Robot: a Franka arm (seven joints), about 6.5 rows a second.
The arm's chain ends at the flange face. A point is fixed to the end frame.
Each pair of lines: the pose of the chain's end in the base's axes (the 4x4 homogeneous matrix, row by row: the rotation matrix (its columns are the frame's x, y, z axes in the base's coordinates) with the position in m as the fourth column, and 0 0 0 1 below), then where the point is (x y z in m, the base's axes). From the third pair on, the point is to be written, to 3 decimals.
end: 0.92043 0.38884 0.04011 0.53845; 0.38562 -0.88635 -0.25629 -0.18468; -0.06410 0.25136 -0.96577 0.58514; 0 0 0 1
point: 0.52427 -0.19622 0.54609
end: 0.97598 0.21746 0.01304 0.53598; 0.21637 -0.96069 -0.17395 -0.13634; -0.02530 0.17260 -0.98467 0.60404; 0 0 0 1
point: 0.52075 -0.14166 0.56405
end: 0.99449 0.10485 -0.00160 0.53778; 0.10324 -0.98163 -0.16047 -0.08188; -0.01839 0.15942 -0.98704 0.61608; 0 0 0 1
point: 0.522 -0.085 0.576
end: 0.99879 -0.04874 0.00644 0.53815; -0.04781 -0.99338 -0.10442 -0.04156; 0.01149 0.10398 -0.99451 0.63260; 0 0 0 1
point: 0.524 -0.040 0.592
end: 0.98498 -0.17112 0.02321 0.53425; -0.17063 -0.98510 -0.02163 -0.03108; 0.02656 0.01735 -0.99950 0.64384; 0 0 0 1
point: 0.521 -0.024 0.603
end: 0.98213 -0.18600 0.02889 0.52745; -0.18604 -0.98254 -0.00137 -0.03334; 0.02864 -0.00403 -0.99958 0.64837; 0 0 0 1
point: 0.515 -0.026 0.608
